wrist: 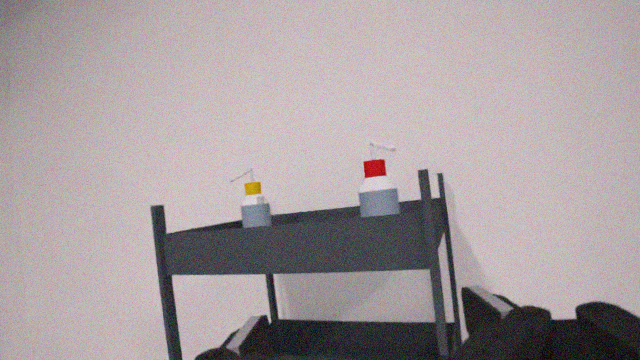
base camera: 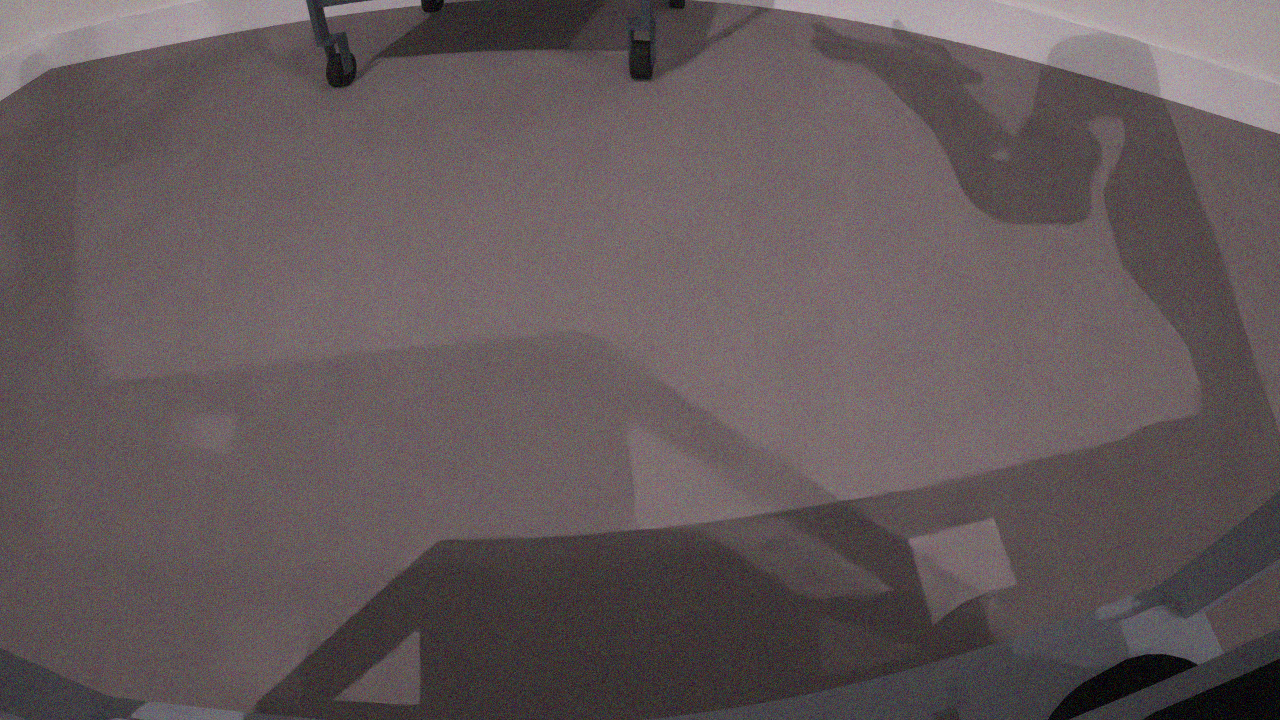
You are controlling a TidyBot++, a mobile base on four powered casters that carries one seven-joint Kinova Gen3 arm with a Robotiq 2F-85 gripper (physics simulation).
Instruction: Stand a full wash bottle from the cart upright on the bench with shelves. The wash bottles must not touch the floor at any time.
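Observation:
A wash bottle with a red cap (wrist: 379,201) stands upright in the top tray of the dark cart (wrist: 300,252), toward its right end in the wrist view. A wash bottle with a yellow cap (wrist: 256,215) stands upright in the same tray, toward the left. Both look grey-blue below a white shoulder, and the tray's front wall hides their lower parts. My gripper (wrist: 366,324) is open and empty, its two fingers apart at the bottom of the wrist view, with the cart beyond them. The bench with shelves does not show in either view.
In the base camera view the cart's black casters (base camera: 340,68) (base camera: 640,59) stand on the floor (base camera: 537,223) at the top. A pale wall (wrist: 300,75) is behind the cart. Shadows lie across the floor. Parts of my base show along the bottom edge.

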